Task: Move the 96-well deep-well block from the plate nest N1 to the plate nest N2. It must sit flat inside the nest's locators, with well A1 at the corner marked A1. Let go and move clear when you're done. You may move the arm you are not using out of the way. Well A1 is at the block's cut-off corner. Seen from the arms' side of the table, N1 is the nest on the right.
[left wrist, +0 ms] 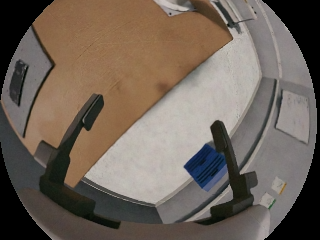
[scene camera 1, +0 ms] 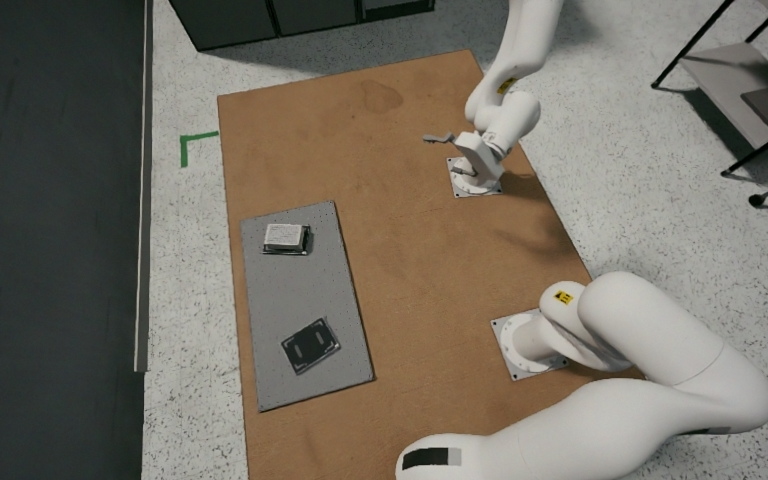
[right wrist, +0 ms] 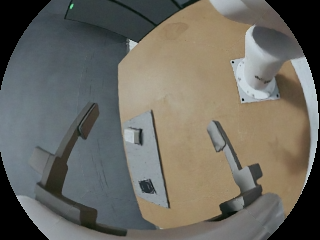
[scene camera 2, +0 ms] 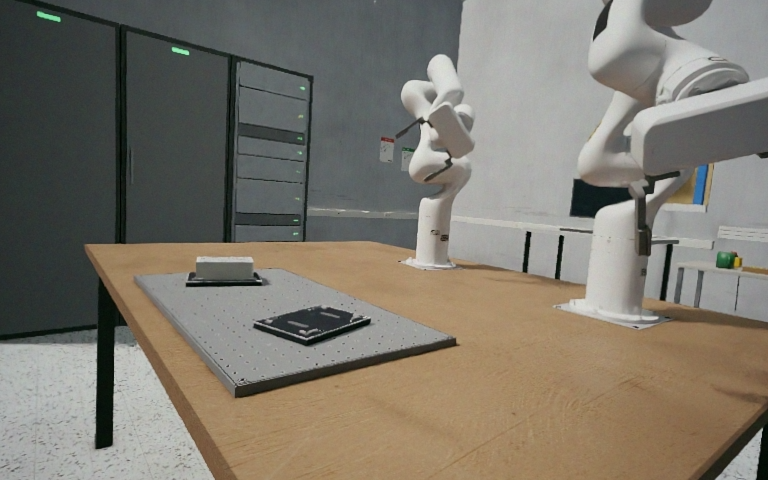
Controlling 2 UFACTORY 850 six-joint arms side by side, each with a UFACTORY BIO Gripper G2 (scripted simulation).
Labels:
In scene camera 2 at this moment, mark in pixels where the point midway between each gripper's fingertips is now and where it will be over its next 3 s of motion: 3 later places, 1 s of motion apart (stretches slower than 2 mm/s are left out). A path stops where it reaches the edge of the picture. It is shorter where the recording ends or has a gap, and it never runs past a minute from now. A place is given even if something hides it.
My left gripper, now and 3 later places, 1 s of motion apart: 714, 241; 722, 189; 717, 190; 718, 195
My right gripper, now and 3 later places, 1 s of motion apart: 410, 159; 416, 171; 429, 177; 423, 170

